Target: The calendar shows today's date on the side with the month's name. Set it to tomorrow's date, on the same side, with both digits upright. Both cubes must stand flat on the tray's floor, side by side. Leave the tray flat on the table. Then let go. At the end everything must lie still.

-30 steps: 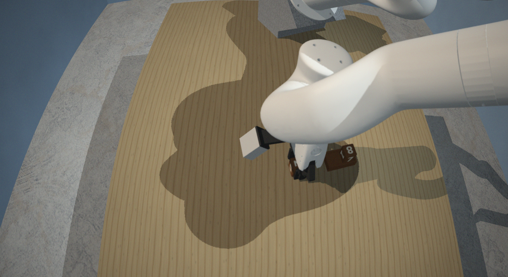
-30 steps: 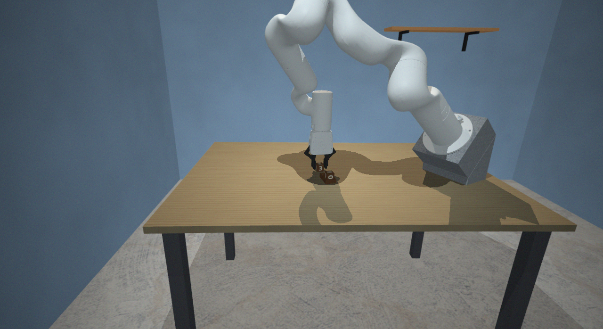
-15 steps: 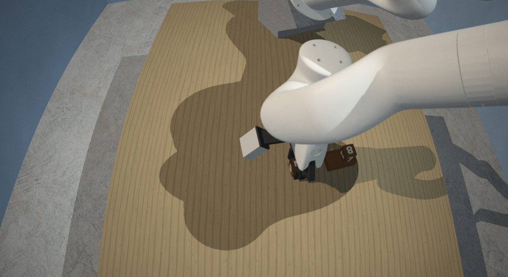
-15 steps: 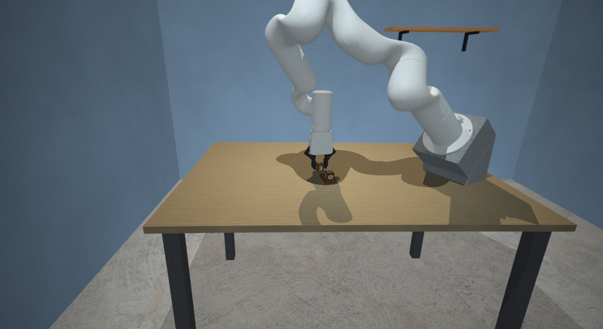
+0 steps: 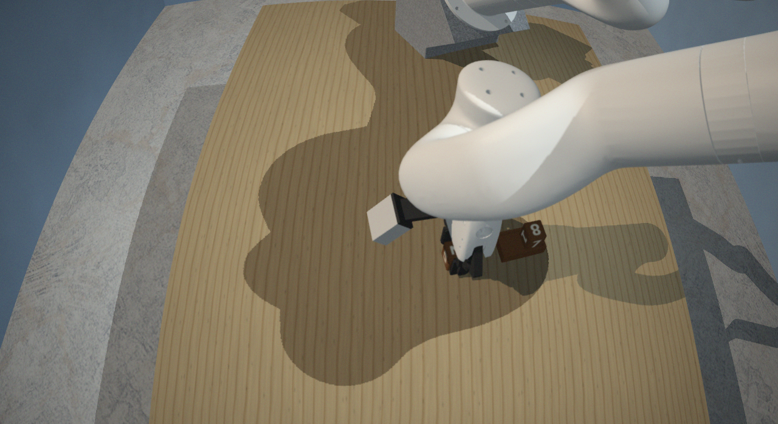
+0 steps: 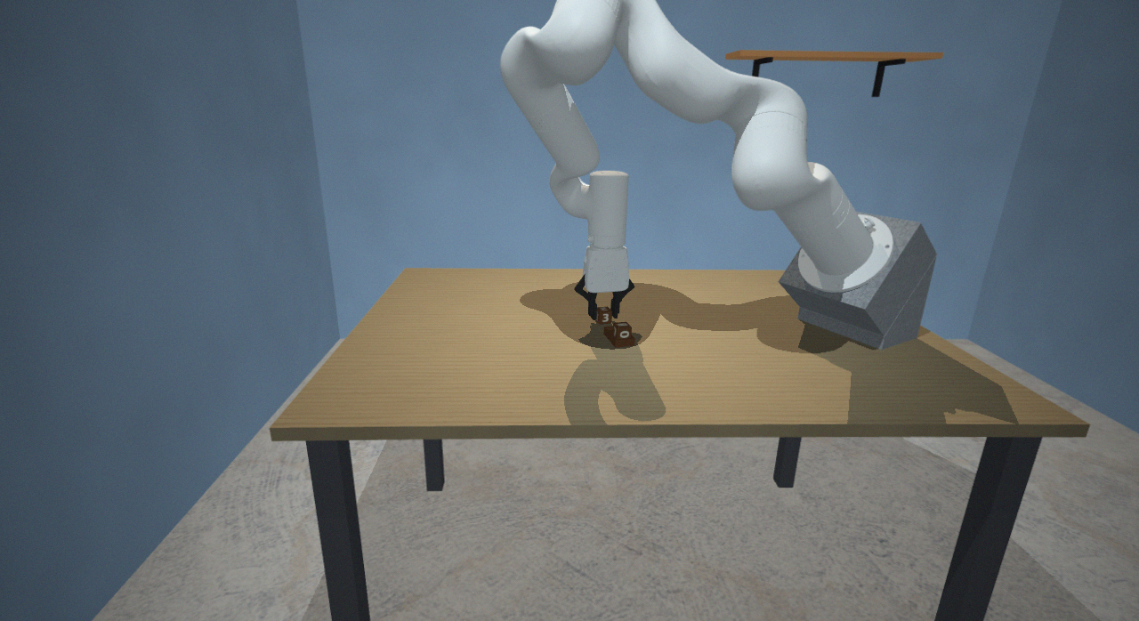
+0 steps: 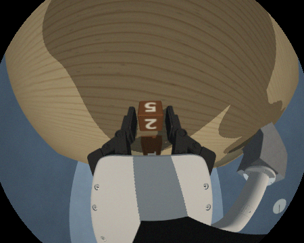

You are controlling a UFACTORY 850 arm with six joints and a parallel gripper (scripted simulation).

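Right now my hand is 30 mm past the brown tray, 110 mm to the right of it and 20 mm above it.
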